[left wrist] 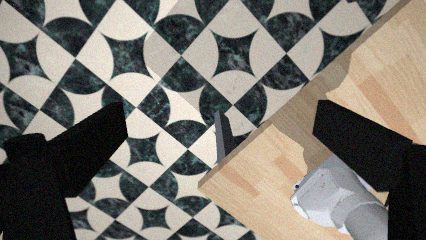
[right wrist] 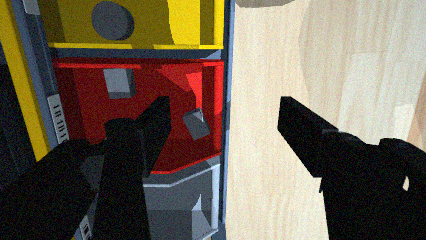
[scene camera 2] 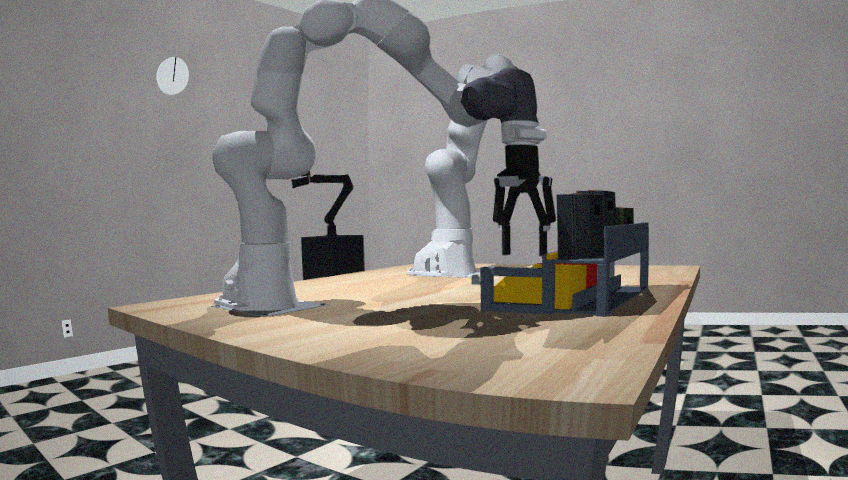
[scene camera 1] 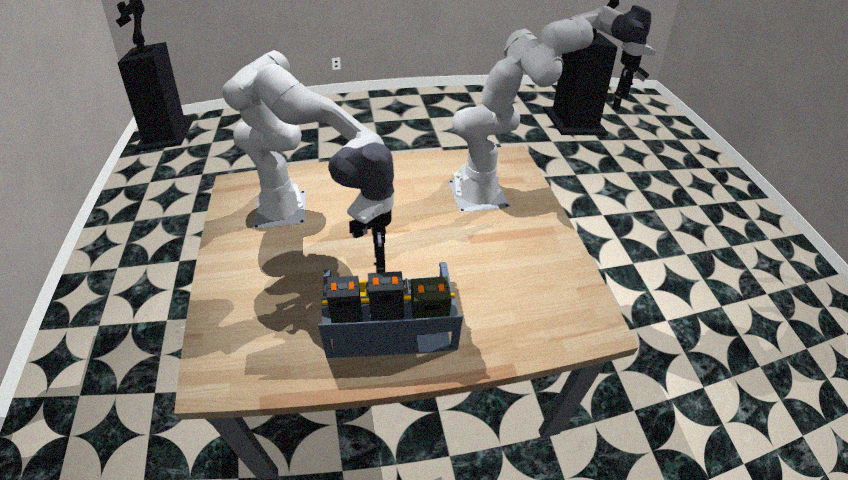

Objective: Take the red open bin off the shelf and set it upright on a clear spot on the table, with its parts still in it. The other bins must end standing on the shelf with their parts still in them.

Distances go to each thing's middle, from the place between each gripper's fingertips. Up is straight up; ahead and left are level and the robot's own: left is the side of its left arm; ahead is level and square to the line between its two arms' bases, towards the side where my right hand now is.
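Scene:
Red bin (right wrist: 190, 83): 80 mm ahead of my right hand (scene camera 2: 524, 255), 10 mm to the left of it, 80 mm below it. Also measured from my right hand: green box (scene camera 1: 430, 297), 190 mm ahead, 120 mm to the left, 30 mm above; blue-grey shelf (scene camera 2: 620, 241), 110 mm ahead, 10 mm to the left, 50 mm below; yellow bin (scene camera 2: 510, 289), 80 mm ahead, 100 mm to the right, 80 mm below.
Measured from my left hand (scene camera 1: 619, 103): green box, 650 mm ahead, 850 mm to the right, 260 mm below; red bin, 550 mm ahead, 960 mm to the right, 370 mm below; blue-grey shelf, 580 mm ahead, 960 mm to the right, 350 mm below; yellow bin, 550 mm ahead, 1070 mm to the right, 370 mm below.

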